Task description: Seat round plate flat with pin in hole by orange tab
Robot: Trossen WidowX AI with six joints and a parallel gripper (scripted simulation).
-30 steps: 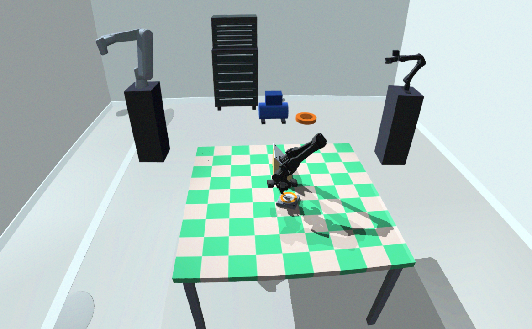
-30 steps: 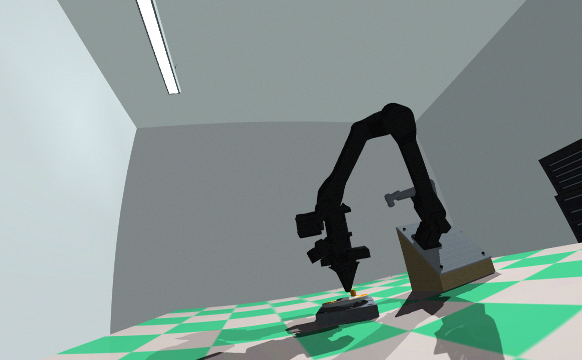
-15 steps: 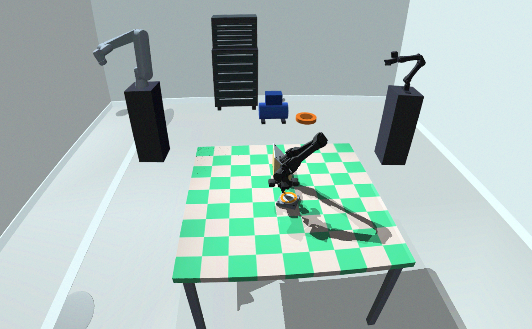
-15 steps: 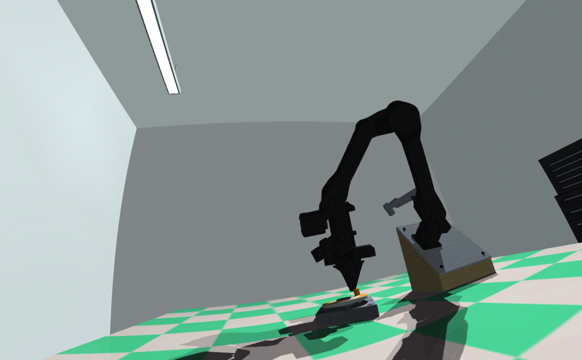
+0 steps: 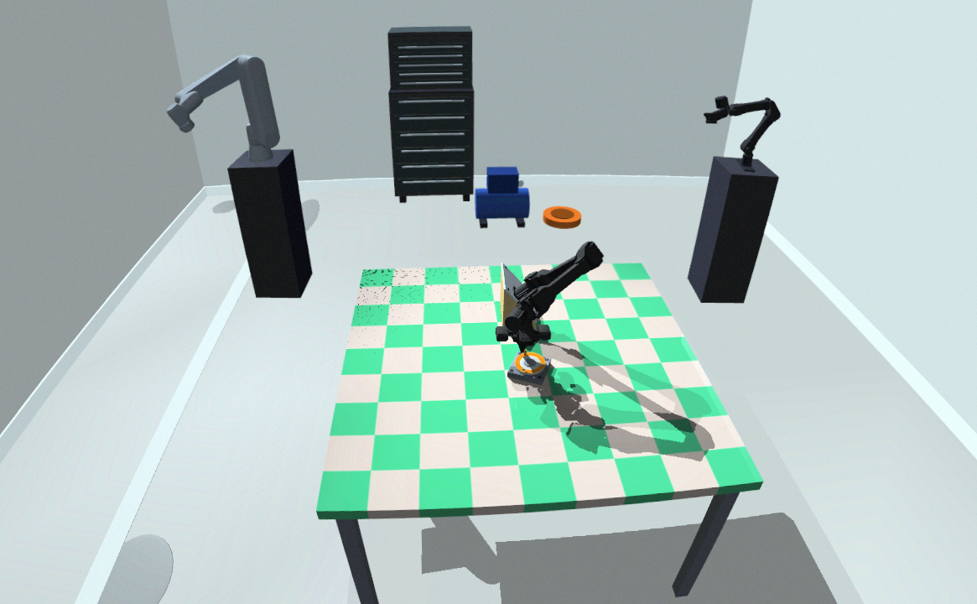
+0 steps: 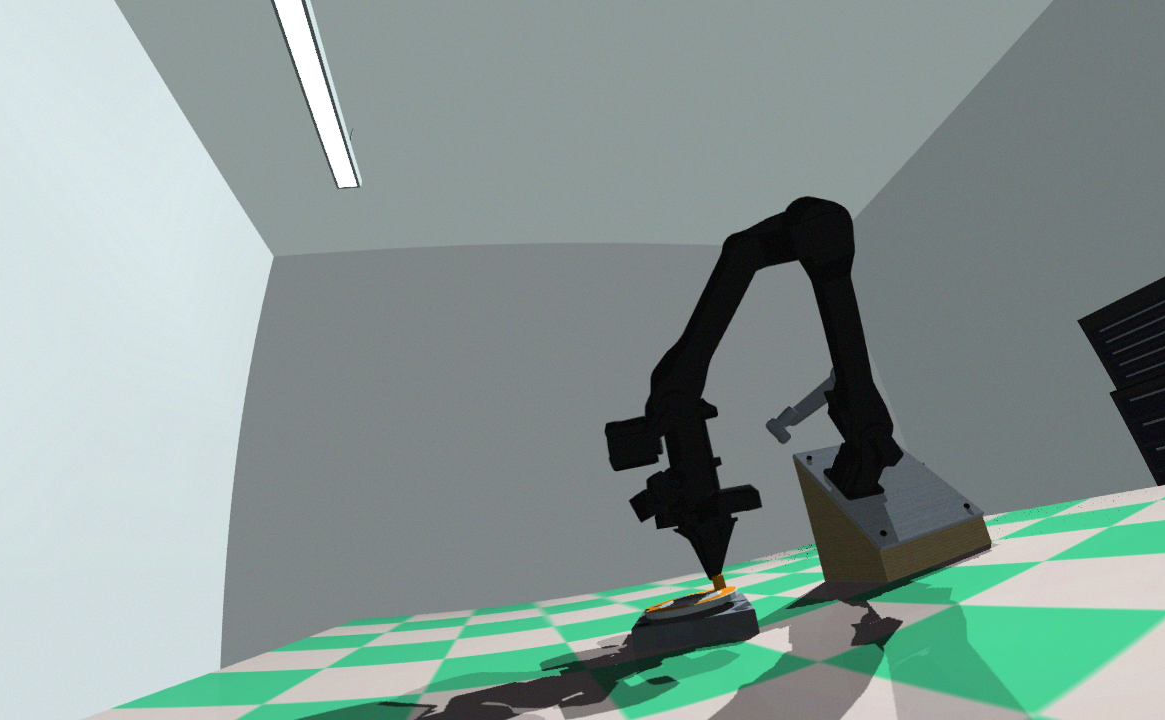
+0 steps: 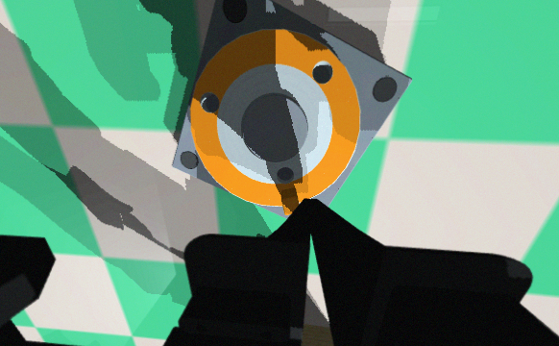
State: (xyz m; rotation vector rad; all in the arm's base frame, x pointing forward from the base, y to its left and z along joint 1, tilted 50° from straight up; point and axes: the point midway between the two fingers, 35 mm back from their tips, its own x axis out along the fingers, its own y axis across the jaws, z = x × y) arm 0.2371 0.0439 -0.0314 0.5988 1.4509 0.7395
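Now: the plate 20 mm ahead of my gripper tip, 20 mm to the left of it and 10 mm below it. Round my gripper tip: base: 40 mm ahead, 30 mm to the left, 20 mm below.
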